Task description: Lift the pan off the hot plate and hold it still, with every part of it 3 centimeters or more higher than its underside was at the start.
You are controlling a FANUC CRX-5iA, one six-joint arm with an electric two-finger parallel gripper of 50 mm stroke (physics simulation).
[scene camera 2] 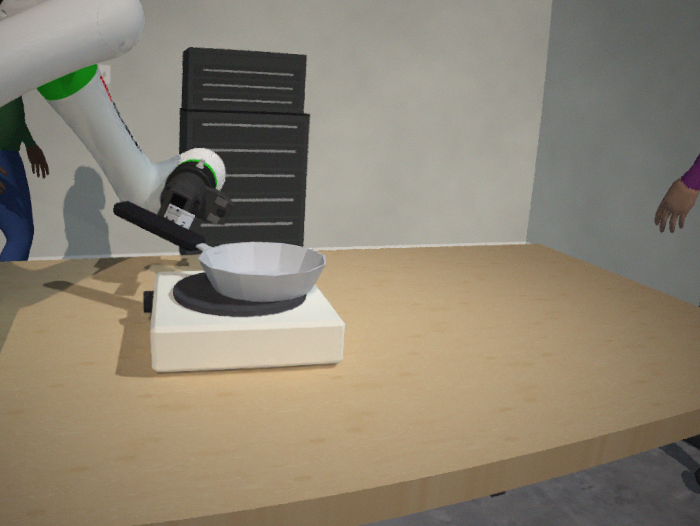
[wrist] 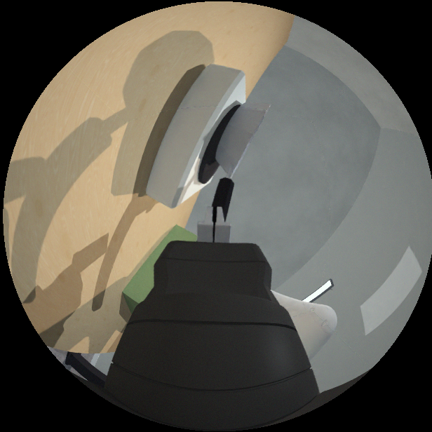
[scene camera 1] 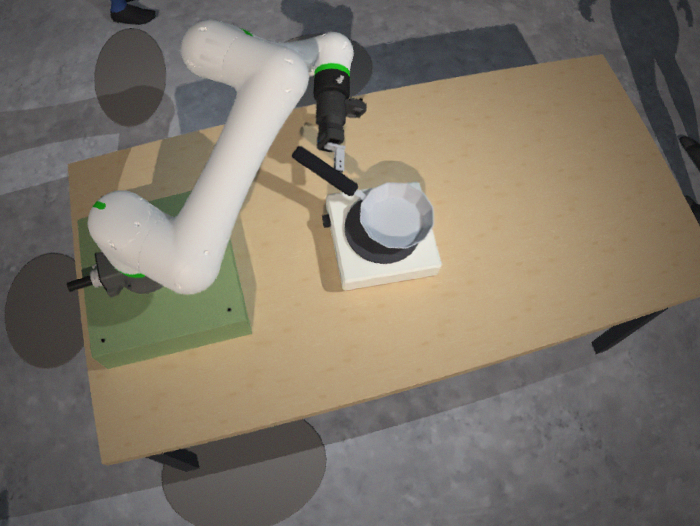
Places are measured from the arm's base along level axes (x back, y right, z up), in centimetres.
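Pixels of known places: gripper, fingertip midpoint: [scene camera 2: 179, 231] [scene camera 1: 338, 171].
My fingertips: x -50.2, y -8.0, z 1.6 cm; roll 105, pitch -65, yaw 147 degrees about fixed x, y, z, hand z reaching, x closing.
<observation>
Behind a point stands the place of what it marks.
The grey pan [scene camera 1: 396, 214] @(x -60.3, y 5.4, z -2.9 cm) [scene camera 2: 263, 277] @(x -57.0, y 15.6, z 0.7 cm) [wrist: 242, 137] sits upright on the black disc of the white hot plate [scene camera 1: 390, 276] @(x -53.6, y 19.3, z -5.1 cm) [scene camera 2: 248, 346] @(x -54.0, y 19.4, z -6.7 cm) [wrist: 182, 140], off the disc's centre. Its black handle [scene camera 1: 323, 170] @(x -46.3, y -8.1, z 3.8 cm) [scene camera 2: 158, 225] @(x -46.7, y -6.2, z 3.1 cm) [wrist: 226, 190] slants up and away from the hot plate. My gripper [scene camera 1: 339, 166] @(x -50.2, y -8.0, z 1.6 cm) [scene camera 2: 179, 218] @(x -50.2, y -8.0, z 1.6 cm) [wrist: 214, 215] is shut, with nothing between its fingers. The fingers are close beside the handle, on its far side in the scene camera 2 view, where the handle hides part of them. Whether they touch it I cannot tell.
The wooden table [scene camera 1: 509, 226] @(x -89.5, y 14.5, z -10.5 cm) [scene camera 2: 452, 367] @(x -80.1, y 25.6, z -10.5 cm) carries the hot plate and the green base block [scene camera 1: 186, 322] @(x -5.8, y 17.0, z 0.1 cm) [wrist: 150, 267] under the arm. A black knob [scene camera 1: 325, 220] @(x -43.9, y 0.2, z -5.5 cm) [scene camera 2: 148, 301] @(x -44.1, y 1.2, z -6.4 cm) sticks out of the hot plate's side. A dark cabinet [scene camera 2: 243, 84] stands behind the table.
</observation>
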